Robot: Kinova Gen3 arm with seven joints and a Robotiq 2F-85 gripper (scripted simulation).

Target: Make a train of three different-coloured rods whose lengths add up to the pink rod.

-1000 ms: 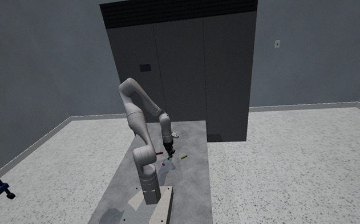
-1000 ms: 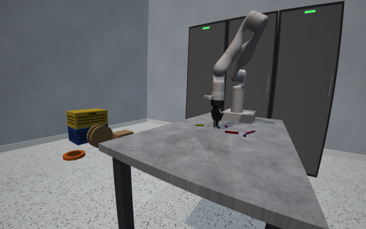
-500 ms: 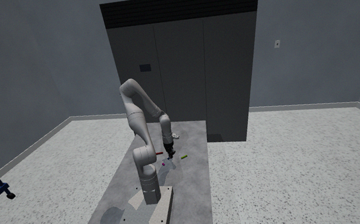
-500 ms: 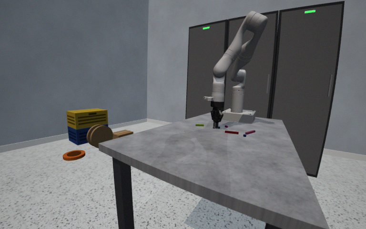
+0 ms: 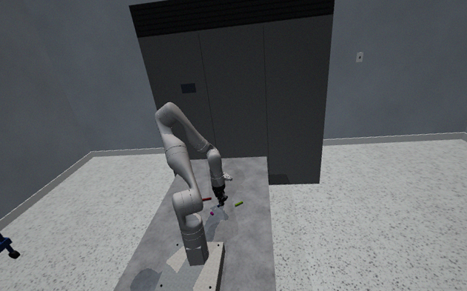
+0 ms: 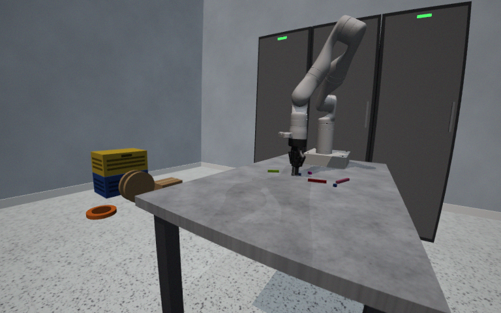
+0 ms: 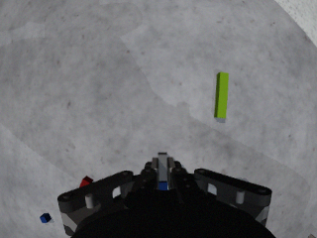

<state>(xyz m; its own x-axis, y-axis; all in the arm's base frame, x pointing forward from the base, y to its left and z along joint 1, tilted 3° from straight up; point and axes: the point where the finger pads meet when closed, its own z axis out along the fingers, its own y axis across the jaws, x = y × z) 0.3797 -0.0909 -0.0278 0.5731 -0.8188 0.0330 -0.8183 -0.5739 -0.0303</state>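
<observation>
Now: hand 10 mm above the grey rod. Round my hand: magenta rod (70 mm behind, 50 mm to the left, 20 mm below); then red rod (60 mm ahead, 100 mm to the left, 20 mm below); then lime rod (10 mm behind, 100 mm to the right, 20 mm below).
</observation>
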